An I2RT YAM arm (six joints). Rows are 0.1 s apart.
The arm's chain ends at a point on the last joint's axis. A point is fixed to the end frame.
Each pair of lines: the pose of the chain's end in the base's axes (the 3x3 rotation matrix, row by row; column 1 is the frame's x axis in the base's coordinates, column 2 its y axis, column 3 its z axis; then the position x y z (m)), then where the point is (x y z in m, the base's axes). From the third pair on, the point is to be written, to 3 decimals.
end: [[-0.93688 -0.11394 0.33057], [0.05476 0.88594 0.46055], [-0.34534 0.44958 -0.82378]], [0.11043 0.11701 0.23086]
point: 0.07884 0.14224 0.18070
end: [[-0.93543 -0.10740 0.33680], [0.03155 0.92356 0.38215], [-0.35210 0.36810 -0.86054]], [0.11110 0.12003 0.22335]
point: 0.07987 0.14094 0.17102
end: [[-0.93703 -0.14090 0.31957], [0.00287 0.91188 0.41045], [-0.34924 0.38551 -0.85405]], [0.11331 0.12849 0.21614]
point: 0.081 0.149 0.164
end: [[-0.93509 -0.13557 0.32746], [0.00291 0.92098 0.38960], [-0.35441 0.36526 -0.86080]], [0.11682 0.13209 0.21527]
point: 0.085 0.152 0.163
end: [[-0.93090 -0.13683 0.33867], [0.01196 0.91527 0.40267], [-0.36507 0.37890 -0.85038]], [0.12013 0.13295 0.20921]
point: 0.089 0.154 0.157
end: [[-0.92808 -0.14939 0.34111], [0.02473 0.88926 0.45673], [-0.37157 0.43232 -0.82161]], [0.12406 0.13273 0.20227]
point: 0.093 0.156 0.151
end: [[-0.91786 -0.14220 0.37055], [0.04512 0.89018 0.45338], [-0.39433 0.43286 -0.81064]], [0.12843 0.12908 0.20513]
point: 0.099 0.154 0.153
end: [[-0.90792 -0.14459 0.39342], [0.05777 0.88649 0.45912], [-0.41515 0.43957 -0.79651]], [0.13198 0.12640 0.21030]
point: 0.104 0.152 0.158
